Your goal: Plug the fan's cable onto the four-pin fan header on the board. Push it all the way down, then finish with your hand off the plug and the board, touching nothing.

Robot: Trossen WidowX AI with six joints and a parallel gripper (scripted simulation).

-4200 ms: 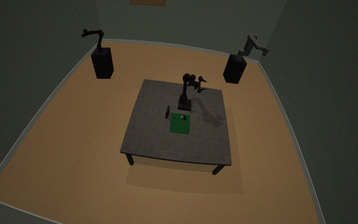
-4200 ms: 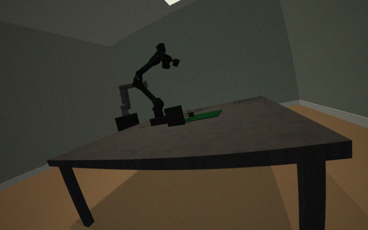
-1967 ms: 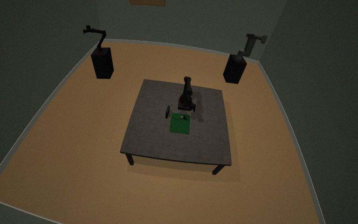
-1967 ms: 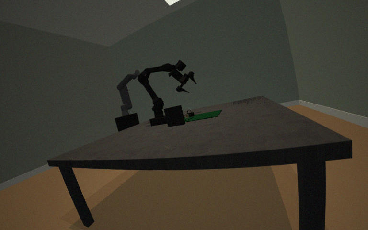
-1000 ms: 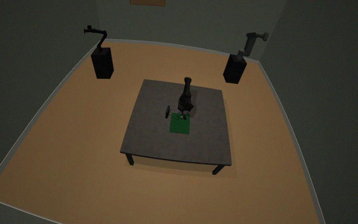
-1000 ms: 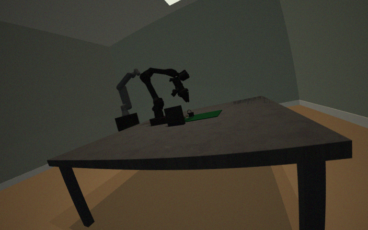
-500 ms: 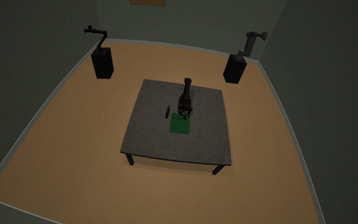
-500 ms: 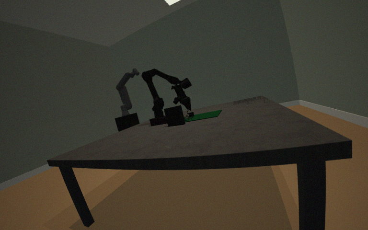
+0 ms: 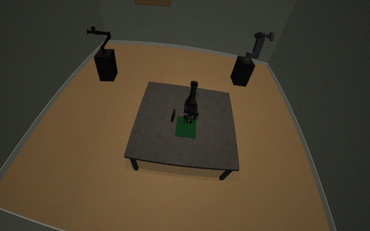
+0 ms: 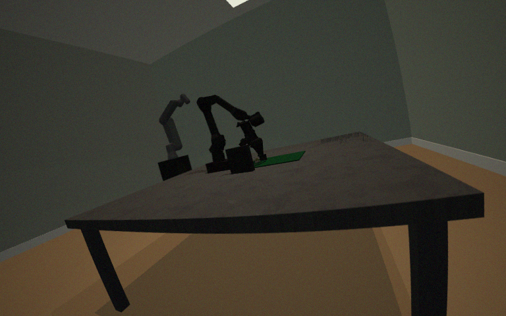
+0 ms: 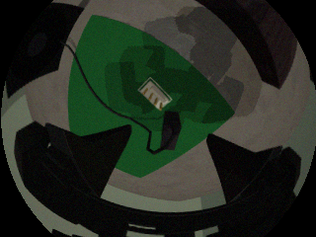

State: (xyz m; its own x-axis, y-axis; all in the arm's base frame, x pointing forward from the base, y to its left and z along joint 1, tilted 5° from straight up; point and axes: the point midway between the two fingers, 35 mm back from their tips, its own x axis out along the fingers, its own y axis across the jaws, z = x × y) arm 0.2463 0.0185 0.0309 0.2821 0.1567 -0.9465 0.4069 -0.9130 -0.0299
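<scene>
Right now my gripper tip is 1 cm short of the dark plug and 1 cm above it. The rest, counted from my gripper tip: green board: 8 cm ahead, 6 cm to the right, 5 cm below; then black fan: 4 cm behind, 21 cm to the right, 3 cm above.
</scene>
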